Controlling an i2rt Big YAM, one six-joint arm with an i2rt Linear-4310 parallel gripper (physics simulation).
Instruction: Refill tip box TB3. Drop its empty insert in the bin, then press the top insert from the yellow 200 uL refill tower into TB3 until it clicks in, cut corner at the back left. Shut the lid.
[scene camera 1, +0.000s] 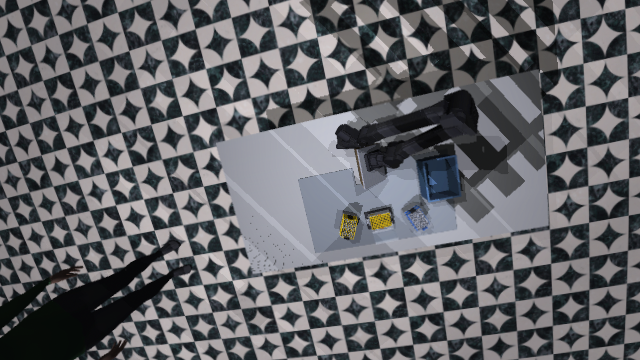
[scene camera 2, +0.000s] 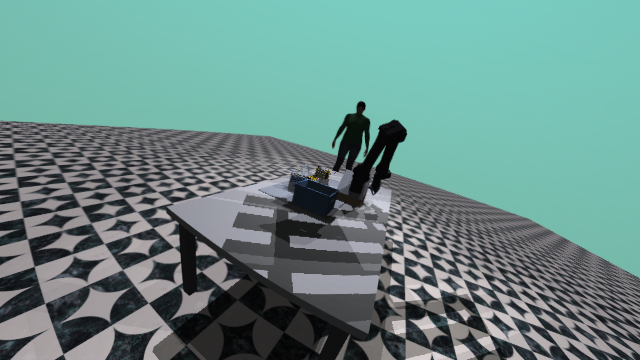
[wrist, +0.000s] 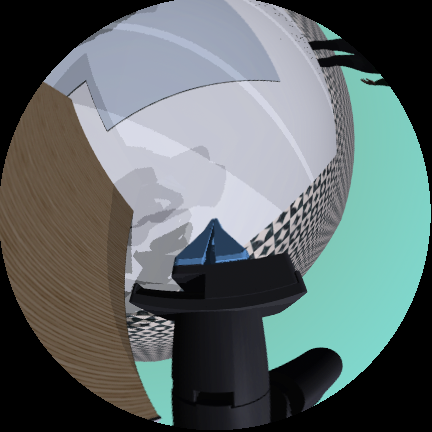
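Observation:
My gripper (scene camera 1: 372, 161) (scene camera 2: 372, 189) (wrist: 214, 222) is shut with nothing between its blue fingertips. It hangs low over the table at the back, next to an upright wooden board (scene camera 1: 358, 168) (wrist: 60, 241). The yellow refill tower (scene camera 1: 348, 225) stands at the front of the grey mat (scene camera 1: 322, 201). To its right is a tip box with a yellow insert (scene camera 1: 379, 219), then a blue tip box with a pale insert (scene camera 1: 416, 218). I cannot read which box is TB3. The blue bin (scene camera 1: 439, 178) (scene camera 2: 314, 195) stands right of the gripper. All the boxes are far from the gripper.
The table (scene camera 1: 259, 178) (scene camera 2: 322, 268) carries everything, and the folded arm (scene camera 1: 416, 121) (scene camera 2: 380, 150) rises above its back part. A person (scene camera 2: 353, 134) stands beyond the table. The wooden board fills the left of the wrist view.

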